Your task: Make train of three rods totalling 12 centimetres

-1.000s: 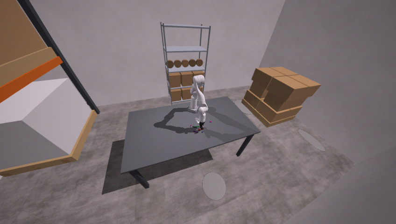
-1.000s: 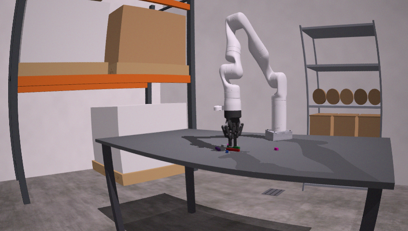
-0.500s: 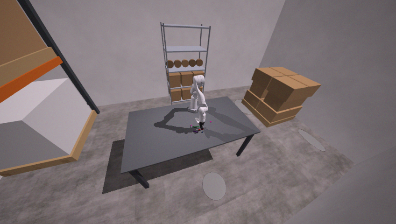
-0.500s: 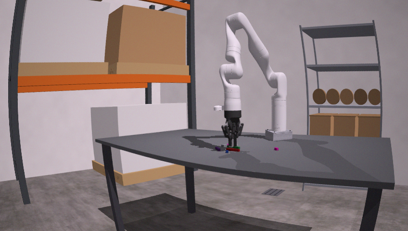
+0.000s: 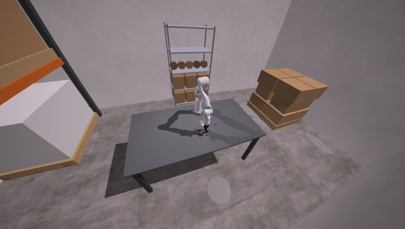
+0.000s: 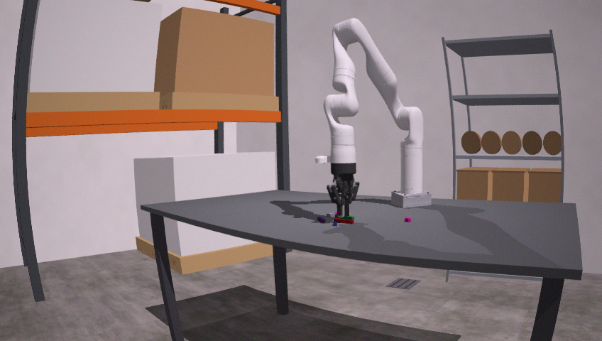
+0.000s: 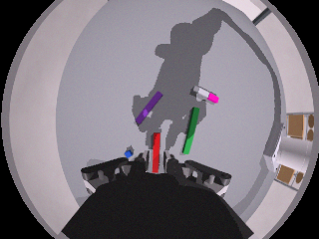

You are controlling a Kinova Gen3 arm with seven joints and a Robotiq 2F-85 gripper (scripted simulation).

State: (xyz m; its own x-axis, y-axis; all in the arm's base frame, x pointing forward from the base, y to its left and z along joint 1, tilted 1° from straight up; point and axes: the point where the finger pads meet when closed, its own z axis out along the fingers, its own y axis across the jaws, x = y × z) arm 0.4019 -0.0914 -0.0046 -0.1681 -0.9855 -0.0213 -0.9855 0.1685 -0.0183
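The red rod lies 30 mm below my hand. The rest, counted from my hand: purple rod 80 mm to the right, 30 mm below; then green rod 60 mm behind, 30 mm to the right, 30 mm below; then blue rod 50 mm ahead, 30 mm below.
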